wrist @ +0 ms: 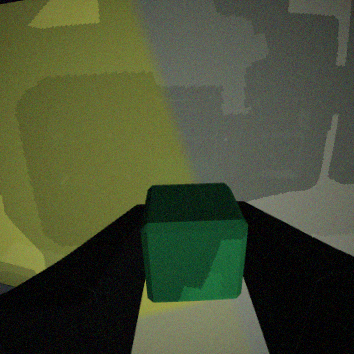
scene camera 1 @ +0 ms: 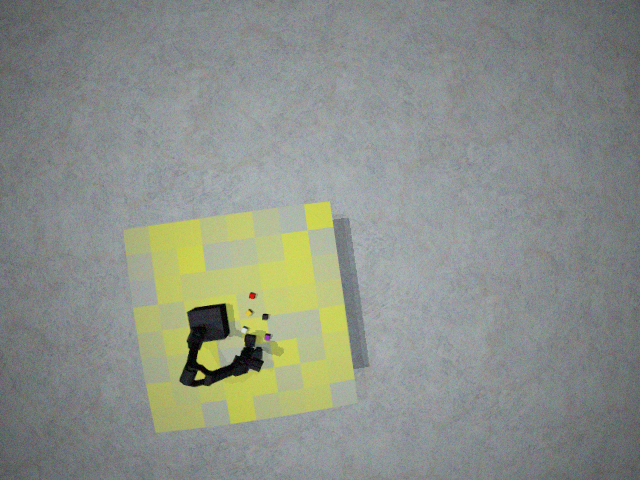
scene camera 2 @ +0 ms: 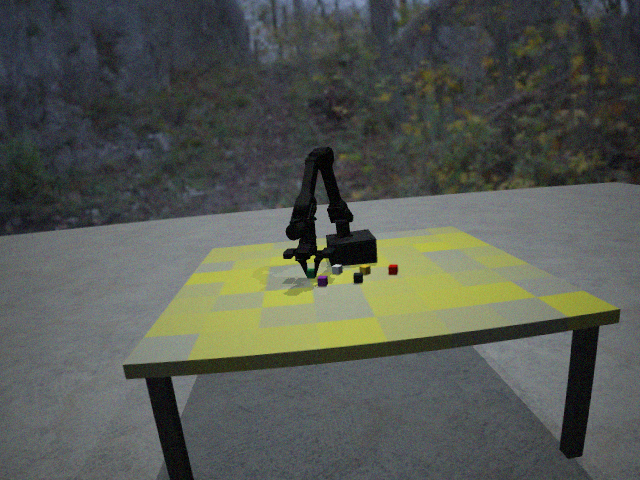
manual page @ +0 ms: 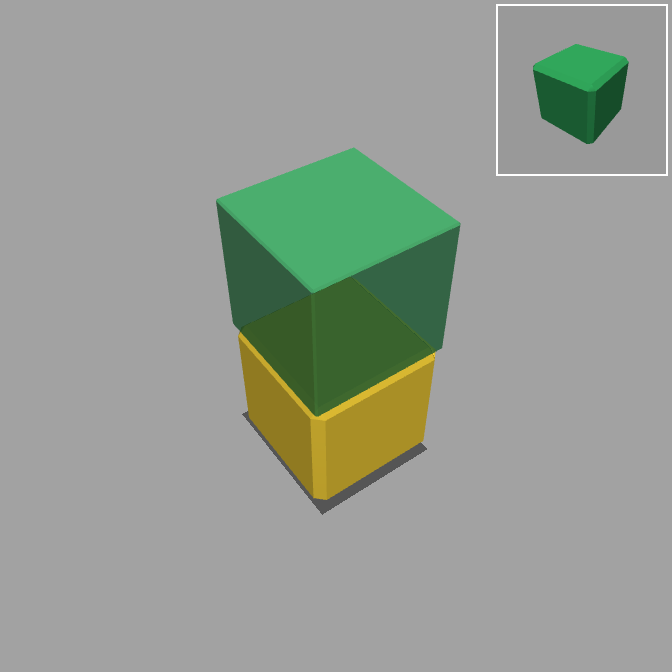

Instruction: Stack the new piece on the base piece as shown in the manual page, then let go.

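Where they show: gripper, fingertip midpoint: (wrist: 189,214) (scene camera 1: 251,344) (scene camera 2: 311,275); arm's base, link origin: (scene camera 1: 200,330) (scene camera 2: 343,235).
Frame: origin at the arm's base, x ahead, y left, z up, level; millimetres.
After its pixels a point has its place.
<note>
My gripper (scene camera 2: 310,275) {x 218, y -203, z -88 mm} (wrist: 189,214) {x 218, y -203, z -88 mm} is shut on a green cube (scene camera 2: 310,272) {x 226, y -207, z -73 mm} (wrist: 195,260) {x 215, y -202, z -66 mm}, with one finger against each side. The cube is upright and at or very near the table top; the exact height is hard to tell. The arm hides it in scene camera 1. A purple cube (scene camera 1: 267,336) {x 331, y -180, z -66 mm} (scene camera 2: 322,280) {x 341, y -192, z -74 mm} stands close to the gripper. A white cube (scene camera 1: 244,329) {x 216, y -94, z -66 mm} (scene camera 2: 337,269) {x 227, y -103, z -77 mm}, a black cube (scene camera 1: 265,316) {x 360, y -62, z -66 mm} (scene camera 2: 357,277) {x 367, y -74, z -75 mm}, a yellow-orange cube (scene camera 1: 248,312) {x 272, y -5, z -66 mm} (scene camera 2: 364,269) {x 287, y -18, z -75 mm} and a red cube (scene camera 1: 252,296) {x 327, y 77, z -66 mm} (scene camera 2: 392,269) {x 336, y 72, z -76 mm} stand apart, each single. The frames do not show which is the base piece.
The black arm base (scene camera 1: 207,322) {x 55, y 30, z 1 mm} (scene camera 2: 351,248) {x 130, y -12, z -28 mm} stands on the yellow and grey checkered table (scene camera 1: 320,217) {x 870, y 396, z -96 mm} (scene camera 2: 289,361) {x 788, y -400, z -122 mm}, near the white and yellow-orange cubes. The arm's shadow falls on the table around the gripper.
</note>
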